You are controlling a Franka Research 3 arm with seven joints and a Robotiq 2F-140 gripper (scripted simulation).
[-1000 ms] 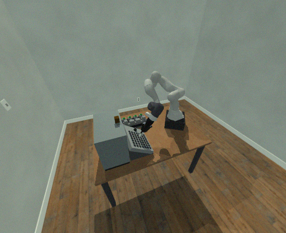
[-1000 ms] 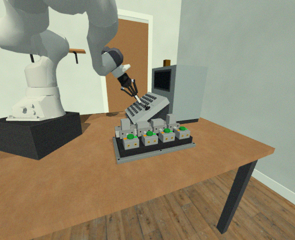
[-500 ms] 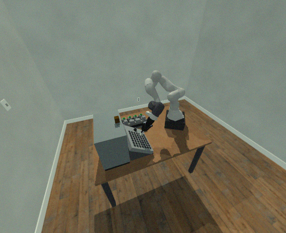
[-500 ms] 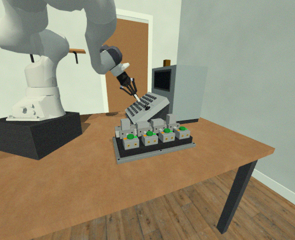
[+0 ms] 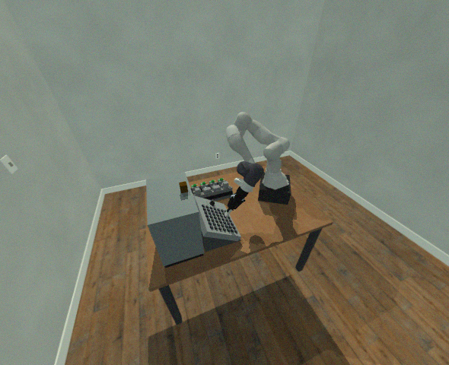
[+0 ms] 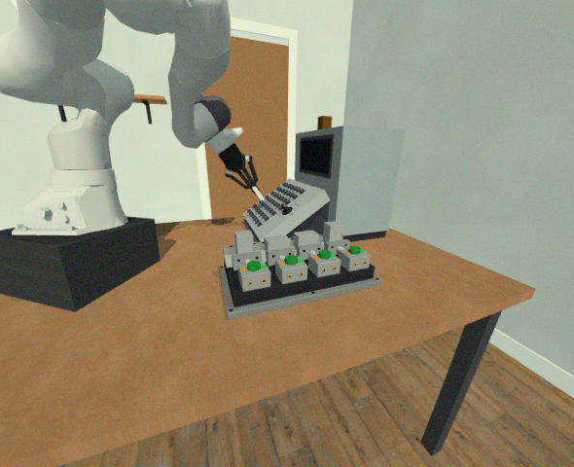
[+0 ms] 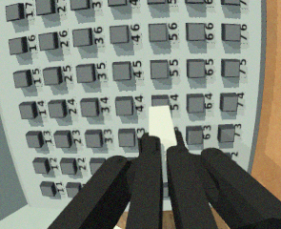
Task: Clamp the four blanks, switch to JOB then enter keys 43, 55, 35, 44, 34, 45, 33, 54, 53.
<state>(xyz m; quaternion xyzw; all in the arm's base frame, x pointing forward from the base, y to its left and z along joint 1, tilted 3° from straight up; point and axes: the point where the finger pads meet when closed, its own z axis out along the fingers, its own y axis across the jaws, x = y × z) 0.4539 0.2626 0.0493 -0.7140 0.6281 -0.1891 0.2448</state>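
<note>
Right now the key is 90 mm ahead of my hand, 10 mm to the left of it and 20 mm below it. The rest, counted from my hand: selector knob: 80 mm ahead, 160 mm to the right, 30 mm below; then sloped keypad: 100 mm ahead, 40 mm to the right, 80 mm below.
</note>
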